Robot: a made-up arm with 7 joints.
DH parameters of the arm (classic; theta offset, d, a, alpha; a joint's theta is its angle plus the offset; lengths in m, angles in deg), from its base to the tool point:
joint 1: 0 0.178 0 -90
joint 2: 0 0 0 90
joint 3: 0 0.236 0.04 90
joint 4: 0 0 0.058 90
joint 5: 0 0.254 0 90
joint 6: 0 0 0.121 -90
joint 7: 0 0.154 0 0
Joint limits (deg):
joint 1: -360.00..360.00
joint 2: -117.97..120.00
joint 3: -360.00..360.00
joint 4: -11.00..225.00
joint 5: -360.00..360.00
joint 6: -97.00..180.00
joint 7: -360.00..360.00
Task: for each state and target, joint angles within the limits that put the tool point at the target. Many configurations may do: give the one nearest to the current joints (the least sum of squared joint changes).
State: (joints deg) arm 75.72 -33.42 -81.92 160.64 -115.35 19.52 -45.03
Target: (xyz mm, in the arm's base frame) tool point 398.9 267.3 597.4
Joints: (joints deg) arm 74.37 19.09 -68.00 128.20 -118.21 12.19 -45.03
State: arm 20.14 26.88 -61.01 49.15 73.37 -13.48 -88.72
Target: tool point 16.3 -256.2 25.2
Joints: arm 7.81 31.70 -53.23 17.73 78.04 6.10 -88.72
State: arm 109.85 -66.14 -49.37 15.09 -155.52 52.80 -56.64
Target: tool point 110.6 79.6 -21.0
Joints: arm 96.33 -22.76 -76.06 -5.84 -143.39 59.98 -56.64
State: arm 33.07 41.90 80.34 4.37 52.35 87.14 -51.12
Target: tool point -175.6 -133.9 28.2
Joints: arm 73.24 3.06 117.15 17.96 69.74 68.46 -51.12
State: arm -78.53 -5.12 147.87 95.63 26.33 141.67 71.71
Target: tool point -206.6 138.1 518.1
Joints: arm -58.79 14.36 172.13 115.58 48.25 133.00 71.71
